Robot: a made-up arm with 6 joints.
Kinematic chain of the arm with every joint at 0, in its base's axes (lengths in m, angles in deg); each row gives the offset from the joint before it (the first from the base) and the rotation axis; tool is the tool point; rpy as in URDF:
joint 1: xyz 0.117 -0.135 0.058 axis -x
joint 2: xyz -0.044 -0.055 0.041 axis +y
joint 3: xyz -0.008 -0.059 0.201 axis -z
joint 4: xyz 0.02 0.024 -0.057 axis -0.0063 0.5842 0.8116
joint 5: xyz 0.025 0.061 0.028 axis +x
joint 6: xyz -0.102 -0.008 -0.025 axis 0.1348 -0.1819 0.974
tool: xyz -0.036 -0.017 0.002 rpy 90 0 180
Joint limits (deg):
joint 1: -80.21..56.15
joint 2: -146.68..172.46
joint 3: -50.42..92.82
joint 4: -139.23..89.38
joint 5: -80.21..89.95
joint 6: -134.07..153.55
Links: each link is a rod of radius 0.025 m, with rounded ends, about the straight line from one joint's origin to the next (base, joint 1, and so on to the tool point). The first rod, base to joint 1, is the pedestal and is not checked.
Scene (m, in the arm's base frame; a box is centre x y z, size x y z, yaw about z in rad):
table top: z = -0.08
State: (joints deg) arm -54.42 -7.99 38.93 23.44 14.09 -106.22
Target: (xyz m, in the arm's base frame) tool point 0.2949 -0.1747 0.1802
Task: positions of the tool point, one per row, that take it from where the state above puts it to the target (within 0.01 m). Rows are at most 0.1 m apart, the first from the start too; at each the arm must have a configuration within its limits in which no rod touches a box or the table.
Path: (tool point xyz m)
1: 0.0756 -0.3033 0.2230
2: 0.1243 -0.2826 0.2446
3: 0.1739 -0.2538 0.2525
4: 0.2211 -0.2222 0.2441
5: 0.2625 -0.1938 0.2191
6: 0.2949 -0.1747 0.1802

